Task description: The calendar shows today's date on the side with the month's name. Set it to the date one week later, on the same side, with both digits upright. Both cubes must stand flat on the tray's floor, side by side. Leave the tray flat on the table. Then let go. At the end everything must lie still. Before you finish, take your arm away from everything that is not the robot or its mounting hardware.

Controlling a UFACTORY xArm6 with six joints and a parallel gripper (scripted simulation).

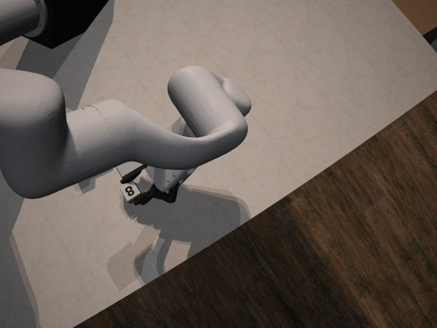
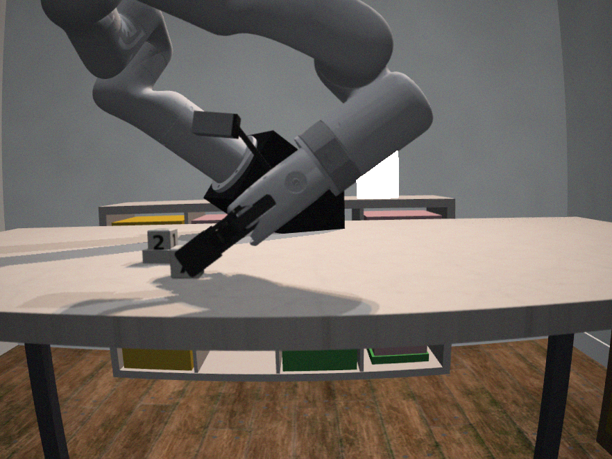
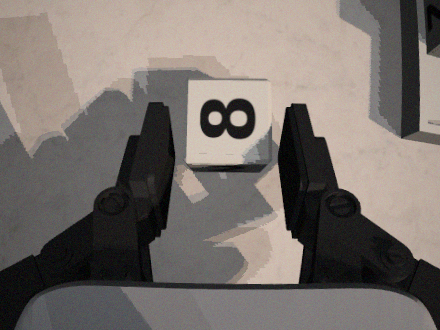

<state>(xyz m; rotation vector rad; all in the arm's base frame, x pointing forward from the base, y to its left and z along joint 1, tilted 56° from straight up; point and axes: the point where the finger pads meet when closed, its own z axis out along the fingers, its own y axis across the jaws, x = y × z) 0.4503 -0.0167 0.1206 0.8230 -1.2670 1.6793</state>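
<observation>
Right now the white cube is 2 cm to the right of my hand and 1 cm below it. Also, from my hand: grey tray 12 cm behind, 2 cm to the right, 2 cm below.
</observation>
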